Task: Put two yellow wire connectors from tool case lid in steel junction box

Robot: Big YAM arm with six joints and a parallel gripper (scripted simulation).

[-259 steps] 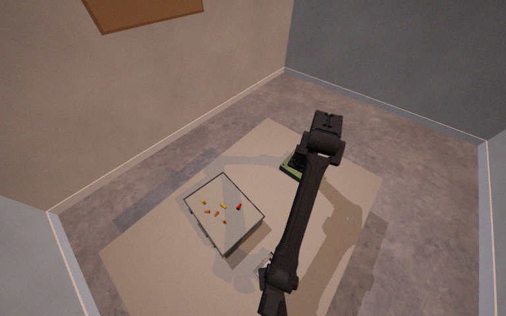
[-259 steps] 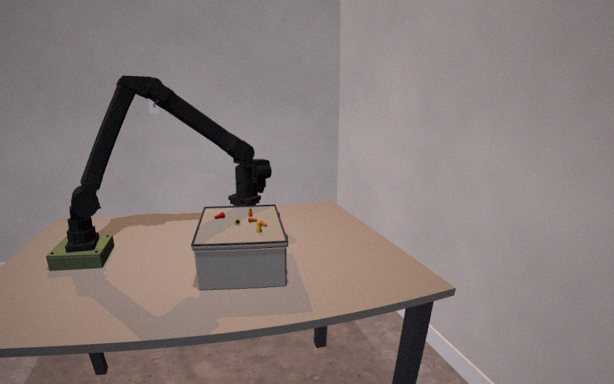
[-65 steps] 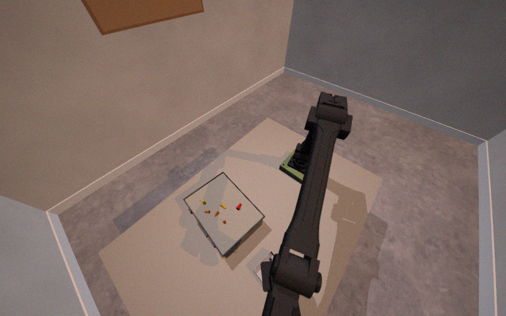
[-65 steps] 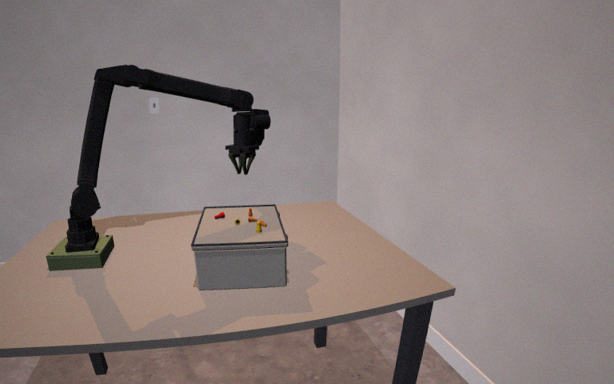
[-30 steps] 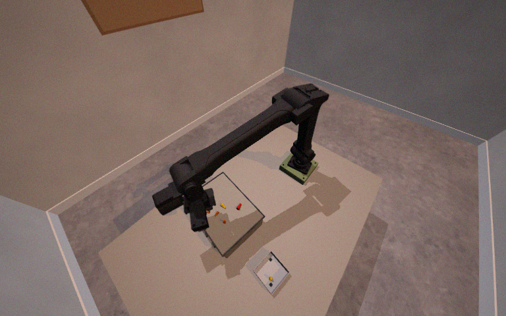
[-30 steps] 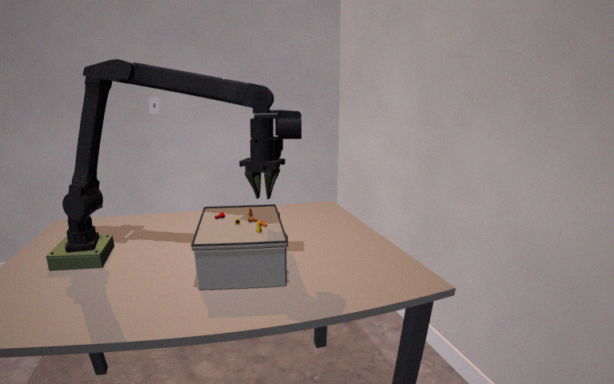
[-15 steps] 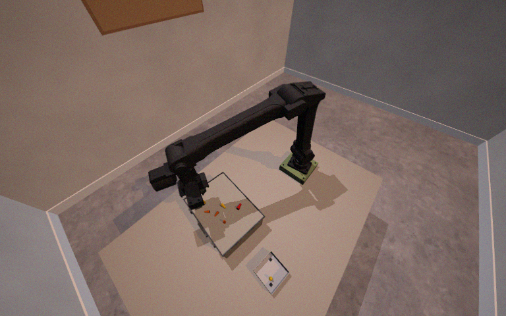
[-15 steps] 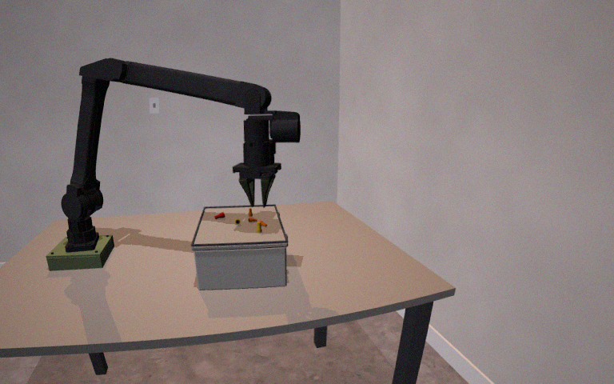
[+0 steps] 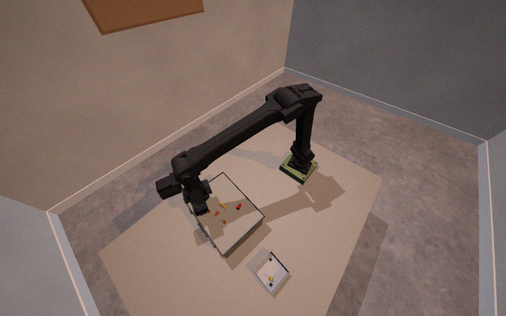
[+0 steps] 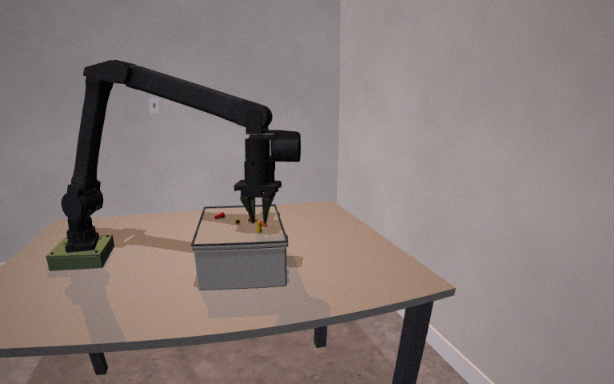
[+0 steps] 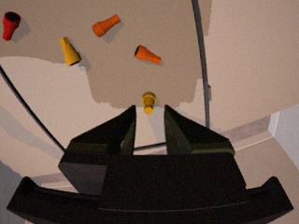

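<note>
My hand is 40 mm to the right of the orange connector, 30 mm above it and 20 mm short of it. The rest, counted from my hand: grey tool case (80 mm to the left, 60 mm below, 30 mm behind); then red wire connector (140 mm to the left, 70 mm behind, 20 mm below).
</note>
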